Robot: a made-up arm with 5 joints. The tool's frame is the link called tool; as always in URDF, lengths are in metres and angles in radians.
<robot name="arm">
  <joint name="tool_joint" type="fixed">
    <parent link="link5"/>
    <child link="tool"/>
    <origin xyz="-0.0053 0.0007 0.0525" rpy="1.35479 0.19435 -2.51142"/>
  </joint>
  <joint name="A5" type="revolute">
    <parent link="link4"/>
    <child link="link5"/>
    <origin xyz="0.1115 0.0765 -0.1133" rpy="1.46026 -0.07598 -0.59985"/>
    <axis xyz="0 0 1"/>
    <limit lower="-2.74" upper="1.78" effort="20" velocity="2"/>
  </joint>
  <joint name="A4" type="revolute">
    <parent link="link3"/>
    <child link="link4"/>
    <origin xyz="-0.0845 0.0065 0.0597" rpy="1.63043 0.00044 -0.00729"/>
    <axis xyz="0 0 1"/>
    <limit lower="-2.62" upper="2.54" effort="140" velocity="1.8"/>
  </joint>
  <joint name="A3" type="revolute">
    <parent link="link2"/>
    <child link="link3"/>
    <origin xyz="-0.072 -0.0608 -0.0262" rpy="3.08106 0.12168 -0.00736"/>
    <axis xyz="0 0 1"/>
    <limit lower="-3.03" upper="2.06" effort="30" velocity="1.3"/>
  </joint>
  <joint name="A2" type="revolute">
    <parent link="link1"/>
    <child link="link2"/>
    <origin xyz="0.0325 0.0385 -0.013" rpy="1.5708 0 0"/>
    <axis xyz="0 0 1"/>
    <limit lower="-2.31" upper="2.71" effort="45" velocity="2.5"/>
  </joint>
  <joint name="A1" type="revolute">
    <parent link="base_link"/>
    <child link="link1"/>
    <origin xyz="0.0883 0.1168 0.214"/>
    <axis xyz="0 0 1"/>
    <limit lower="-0.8" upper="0.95" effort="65" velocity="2.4"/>
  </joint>
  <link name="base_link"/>
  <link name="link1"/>
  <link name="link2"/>
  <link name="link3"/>
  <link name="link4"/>
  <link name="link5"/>
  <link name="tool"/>
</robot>
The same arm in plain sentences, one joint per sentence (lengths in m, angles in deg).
The arm has five revolute joints in a row. What follows holds with every joint at zero, and every direction is one of the base frame's. Joint 1 sits 0.0883 m along +x and 0.1168 m along +y and 0.214 m along +z from the base frame's origin and turns about +z, from -45.84 to 54.43 deg. Joint 2 sits 0.0325 m along +x and 0.0385 m along +y and 0.013 m along -z from joint 1 and turns about -y, from -132.35 to 155.27 deg. Joint 3 sits 0.072 m along -x and 0.0262 m along +y and 0.0608 m along -z from joint 2 and turns about the direction (-0.121599, 0.990788, -0.059599), from -173.61 to 118.03 deg. Joint 4 sits 0.0911 m along -x and 0.0485 m along +y and 0.0094 m along -z from joint 3 and turns about +z, from -150.11 to 145.53 deg. Joint 5 sits 0.1014 m along +x and 0.0895 m along +y and 0.1133 m along -z from joint 4 and turns about the direction (-0.464782, -0.878566, 0.109996), from -156.99 to 101.99 deg. The tool frame, which is the frame that the pose is given for, sits 0.0291 m along -x and 0.0436 m along -y and 0.0061 m along +z from joint 5; its axes are the base frame's turned by roll -13.64, pitch 40.88 and yaw 142.84 deg (as in URDF: about the fixed x, then y, then z).
